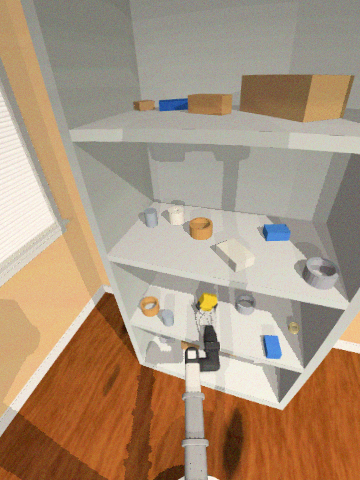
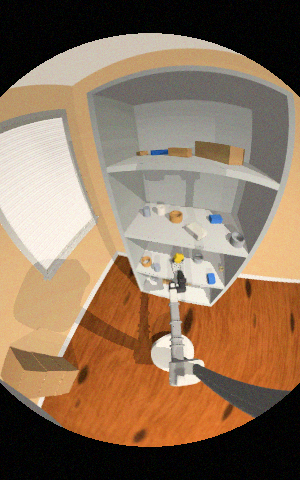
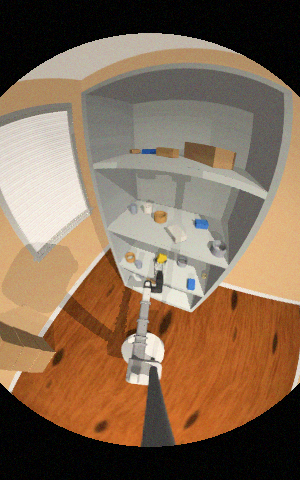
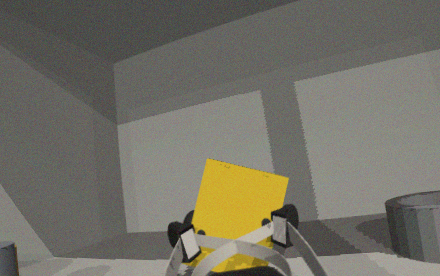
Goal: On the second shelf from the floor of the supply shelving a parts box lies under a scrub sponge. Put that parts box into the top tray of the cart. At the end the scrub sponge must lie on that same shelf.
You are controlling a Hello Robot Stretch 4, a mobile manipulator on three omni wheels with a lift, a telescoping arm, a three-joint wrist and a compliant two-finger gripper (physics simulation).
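Places are measured from the robot's base along level axes (x ahead, y left, z up), in centimetres.
Pixels of known places: gripper, fingertip midpoint: [image 1: 206, 301] [image 2: 177, 257] [image 3: 160, 257] [image 4: 232, 220].
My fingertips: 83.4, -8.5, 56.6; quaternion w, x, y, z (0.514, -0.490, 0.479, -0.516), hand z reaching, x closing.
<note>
Behind a point stands the place of what it marks, as x, y, z.
The yellow scrub sponge [image 1: 208, 300] @[80.3, -9.3, 61.4] [image 2: 178, 258] @[80.1, -9.2, 59.0] [image 3: 161, 258] @[80.1, -9.5, 59.8] [image 4: 240, 200] @[80.2, -9.4, 58.7] is tilted between the fingers of my gripper [image 1: 206, 306] @[83.4, -8.5, 56.6] [image 4: 232, 220] @[83.4, -8.5, 56.6], which is shut on it. The gripper reaches over the middle of the second shelf from the floor; whether the sponge's lower edge touches the shelf is hidden. A blue box [image 1: 272, 347] @[58.3, -35.7, 54.6] [image 2: 211, 278] @[58.2, -36.1, 54.6] [image 3: 191, 284] @[58.0, -36.4, 54.6], which looks like the parts box, lies uncovered on that shelf's front right part. The supply shelving [image 1: 225, 141] @[62.6, -9.5, 139.6] stands ahead. The cart does not show.
On the same shelf stand an orange ring [image 1: 149, 306] and a blue-grey cylinder [image 1: 168, 317] @[73.9, 10.5, 57.6] at left, a grey bowl [image 1: 245, 305] @[79.4, -28.1, 55.6] [image 4: 415, 230] @[81.2, -24.7, 53.4] right of the gripper, and a small brass ring [image 1: 293, 328] @[67.6, -49.0, 53.3] further right. The shelf above holds a cream block [image 1: 235, 254] @[69.3, -16.6, 100.4] and other items.
</note>
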